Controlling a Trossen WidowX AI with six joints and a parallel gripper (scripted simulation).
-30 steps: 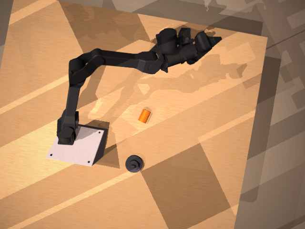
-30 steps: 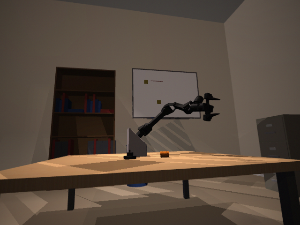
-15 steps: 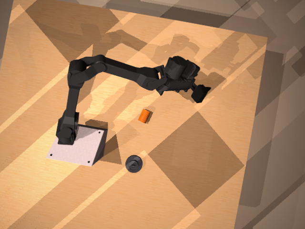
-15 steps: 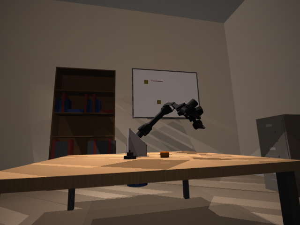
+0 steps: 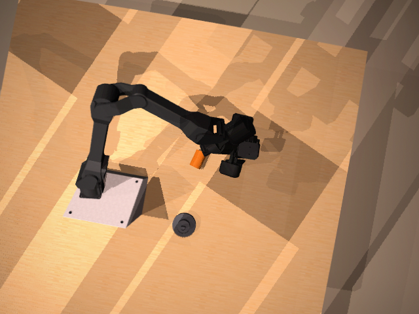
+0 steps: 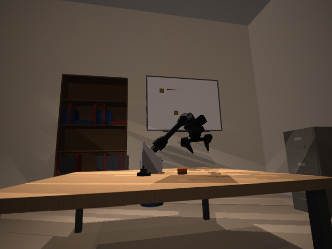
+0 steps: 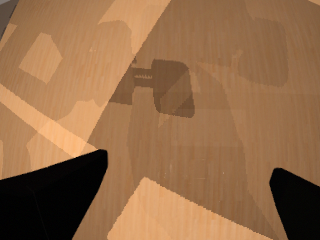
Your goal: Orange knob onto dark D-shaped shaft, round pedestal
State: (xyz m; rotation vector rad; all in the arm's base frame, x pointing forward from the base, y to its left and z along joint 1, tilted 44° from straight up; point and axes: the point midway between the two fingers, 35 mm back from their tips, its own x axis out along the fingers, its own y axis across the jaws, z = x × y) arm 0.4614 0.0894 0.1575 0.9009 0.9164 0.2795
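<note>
Right now the orange knob is 16 cm behind my gripper tip, 11 cm below it and 5 cm to the right of it. Round my gripper tip: dark round pedestal 29 cm to the right, 19 cm behind, 10 cm below.
</note>
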